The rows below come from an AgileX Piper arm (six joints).
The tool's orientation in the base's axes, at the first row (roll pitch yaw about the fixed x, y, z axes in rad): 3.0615 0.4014 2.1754
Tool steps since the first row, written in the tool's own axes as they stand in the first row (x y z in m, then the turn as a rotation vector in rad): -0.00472 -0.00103 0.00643 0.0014 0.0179 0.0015; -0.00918 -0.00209 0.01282 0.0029 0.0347 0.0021; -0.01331 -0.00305 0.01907 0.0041 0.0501 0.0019; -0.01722 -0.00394 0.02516 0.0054 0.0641 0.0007; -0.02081 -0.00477 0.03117 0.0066 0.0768 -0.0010; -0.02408 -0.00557 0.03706 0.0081 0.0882 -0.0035; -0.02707 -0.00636 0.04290 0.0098 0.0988 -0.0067; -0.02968 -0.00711 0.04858 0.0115 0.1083 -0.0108; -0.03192 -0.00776 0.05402 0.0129 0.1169 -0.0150; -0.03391 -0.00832 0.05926 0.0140 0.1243 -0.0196; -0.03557 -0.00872 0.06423 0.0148 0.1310 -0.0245
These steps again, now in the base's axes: 0.00349 -0.00595 -0.00413 0.0141 0.0113 -0.0006; 0.00681 -0.01171 -0.00833 0.0269 0.0222 -0.0005; 0.00999 -0.01713 -0.01252 0.0386 0.0323 0.0003; 0.01308 -0.02229 -0.01665 0.0488 0.0419 0.0020; 0.01601 -0.02716 -0.02082 0.0579 0.0508 0.0040; 0.01877 -0.03173 -0.02501 0.0655 0.0593 0.0065; 0.02138 -0.03606 -0.02926 0.0722 0.0678 0.0096; 0.02378 -0.04005 -0.03350 0.0778 0.0758 0.0134; 0.02599 -0.04362 -0.03767 0.0827 0.0831 0.0173; 0.02809 -0.04690 -0.04174 0.0868 0.0896 0.0217; 0.03006 -0.04976 -0.04568 0.0903 0.0955 0.0263
